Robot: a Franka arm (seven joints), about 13 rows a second.
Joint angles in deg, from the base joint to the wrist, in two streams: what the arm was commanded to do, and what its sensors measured. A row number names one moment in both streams.
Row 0, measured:
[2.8 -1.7 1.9 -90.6 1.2 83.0 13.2]
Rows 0 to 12, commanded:
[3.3 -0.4 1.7 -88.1 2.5 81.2 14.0]
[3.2 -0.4 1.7 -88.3 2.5 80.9 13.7]
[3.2 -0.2 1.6 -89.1 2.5 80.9 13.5]
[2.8 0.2 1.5 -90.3 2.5 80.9 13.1]
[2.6 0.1 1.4 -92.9 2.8 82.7 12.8]
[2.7 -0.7 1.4 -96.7 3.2 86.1 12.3]
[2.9 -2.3 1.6 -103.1 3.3 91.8 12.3]
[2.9 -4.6 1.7 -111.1 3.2 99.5 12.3]
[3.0 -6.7 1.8 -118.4 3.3 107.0 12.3]
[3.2 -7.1 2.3 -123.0 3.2 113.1 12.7]
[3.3 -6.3 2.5 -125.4 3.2 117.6 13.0]
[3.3 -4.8 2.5 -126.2 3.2 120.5 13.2]
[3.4 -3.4 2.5 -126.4 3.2 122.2 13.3]
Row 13, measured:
[3.0 -2.4 2.7 -123.0 2.0 117.9 13.2]
